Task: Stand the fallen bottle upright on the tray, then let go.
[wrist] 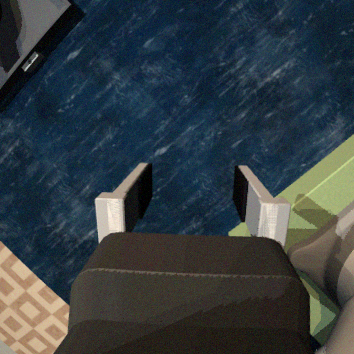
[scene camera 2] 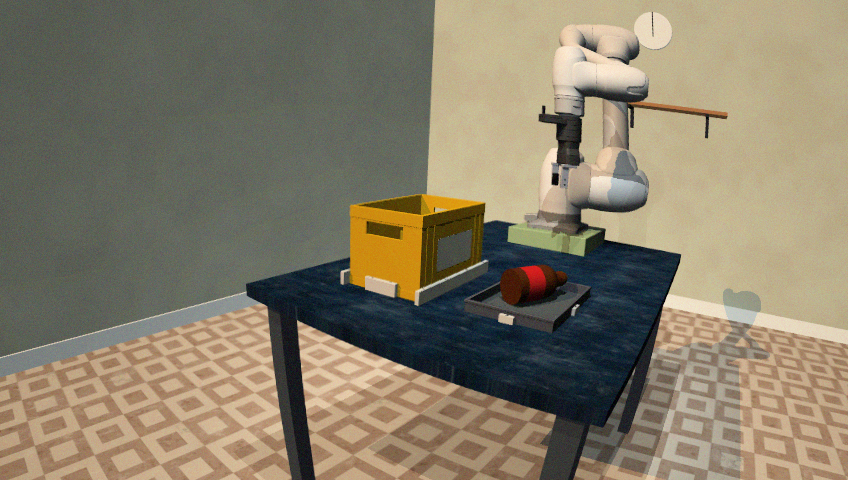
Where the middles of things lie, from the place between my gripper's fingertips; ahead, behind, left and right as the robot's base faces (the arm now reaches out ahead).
Labels:
I see my gripper 350 mm short of the brown bottle (scene camera 2: 519, 285), 170 mm above it and 70 mm to the right of it.

